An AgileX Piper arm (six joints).
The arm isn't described. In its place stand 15 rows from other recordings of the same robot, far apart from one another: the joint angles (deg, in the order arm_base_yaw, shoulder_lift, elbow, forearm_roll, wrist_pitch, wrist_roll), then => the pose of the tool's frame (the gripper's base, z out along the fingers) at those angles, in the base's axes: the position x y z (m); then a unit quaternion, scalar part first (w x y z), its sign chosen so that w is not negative.
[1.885, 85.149, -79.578, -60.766, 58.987, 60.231] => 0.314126, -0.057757, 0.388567, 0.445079, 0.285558, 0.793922, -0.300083
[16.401, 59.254, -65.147, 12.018, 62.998, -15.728] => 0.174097, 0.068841, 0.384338, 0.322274, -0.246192, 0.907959, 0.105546
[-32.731, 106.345, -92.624, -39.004, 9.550, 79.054] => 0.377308, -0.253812, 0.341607, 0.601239, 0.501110, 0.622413, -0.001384
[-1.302, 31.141, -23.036, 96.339, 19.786, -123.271] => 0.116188, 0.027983, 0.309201, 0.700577, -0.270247, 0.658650, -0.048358
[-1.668, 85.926, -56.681, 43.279, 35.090, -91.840] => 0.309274, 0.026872, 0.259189, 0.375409, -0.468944, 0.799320, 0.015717
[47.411, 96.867, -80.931, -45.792, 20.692, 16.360] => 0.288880, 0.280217, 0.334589, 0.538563, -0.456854, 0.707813, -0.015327
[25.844, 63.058, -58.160, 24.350, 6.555, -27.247] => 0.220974, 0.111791, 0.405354, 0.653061, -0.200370, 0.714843, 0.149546
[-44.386, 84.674, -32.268, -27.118, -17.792, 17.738] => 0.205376, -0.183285, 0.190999, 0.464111, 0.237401, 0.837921, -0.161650
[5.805, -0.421, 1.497, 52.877, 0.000, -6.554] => 0.056478, 0.005742, 0.204839, 0.656552, 0.236328, 0.640284, 0.321130
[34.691, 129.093, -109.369, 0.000, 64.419, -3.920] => 0.389150, 0.269370, 0.185971, 0.091183, -0.329123, 0.939539, 0.025091
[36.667, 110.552, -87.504, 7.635, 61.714, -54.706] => 0.312009, 0.245558, 0.228196, 0.097491, -0.692796, 0.712999, 0.046500
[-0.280, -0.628, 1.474, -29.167, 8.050, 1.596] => 0.056334, -0.006486, 0.194016, 0.662852, -0.146516, 0.709706, -0.188355
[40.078, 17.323, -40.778, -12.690, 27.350, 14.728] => 0.038351, 0.020267, 0.385389, 0.678501, -0.184417, 0.671897, 0.232766
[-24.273, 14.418, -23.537, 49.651, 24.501, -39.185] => 0.066692, 0.001476, 0.309687, 0.693180, 0.090007, 0.714939, 0.016230
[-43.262, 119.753, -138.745, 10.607, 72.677, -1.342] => 0.341062, -0.299015, 0.404041, 0.359985, 0.328270, 0.871982, -0.047919
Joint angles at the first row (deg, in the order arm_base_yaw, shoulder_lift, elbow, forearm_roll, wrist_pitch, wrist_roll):
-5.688, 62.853, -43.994, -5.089, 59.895, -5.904
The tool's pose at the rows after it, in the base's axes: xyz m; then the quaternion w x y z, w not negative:
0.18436, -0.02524, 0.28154, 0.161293, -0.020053, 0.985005, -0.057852
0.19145, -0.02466, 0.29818, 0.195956, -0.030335, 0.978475, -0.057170
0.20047, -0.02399, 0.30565, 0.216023, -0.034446, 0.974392, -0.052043
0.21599, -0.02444, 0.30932, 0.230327, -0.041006, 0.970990, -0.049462
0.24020, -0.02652, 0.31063, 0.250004, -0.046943, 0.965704, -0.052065
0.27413, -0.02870, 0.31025, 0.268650, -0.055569, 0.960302, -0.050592
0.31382, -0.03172, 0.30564, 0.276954, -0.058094, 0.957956, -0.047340
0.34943, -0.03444, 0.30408, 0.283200, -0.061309, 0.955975, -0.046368
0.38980, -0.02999, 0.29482, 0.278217, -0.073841, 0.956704, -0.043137
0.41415, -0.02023, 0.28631, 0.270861, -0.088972, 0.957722, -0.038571
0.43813, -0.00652, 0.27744, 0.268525, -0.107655, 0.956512, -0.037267
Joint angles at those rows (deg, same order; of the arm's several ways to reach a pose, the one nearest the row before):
-5.687, 62.852, -47.211, -4.977, 60.175, -6.272
-5.688, 62.853, -50.498, -4.074, 59.395, -7.886
-5.687, 64.018, -52.619, -2.975, 58.071, -8.734
-5.687, 66.787, -55.064, -2.214, 56.098, -9.732
-5.688, 71.171, -58.206, -2.049, 52.499, -10.435
-5.688, 77.550, -63.114, -1.163, 48.847, -11.794
-5.687, 85.413, -69.634, -0.403, 46.583, -12.437
-5.629, 92.413, -77.064, 0.000, 46.294, -12.968
-4.399, 100.834, -85.878, 0.000, 47.336, -13.226
-2.796, 106.188, -91.680, 0.000, 48.732, -13.411
-0.776, 111.520, -97.758, -0.481, 49.778, -13.412

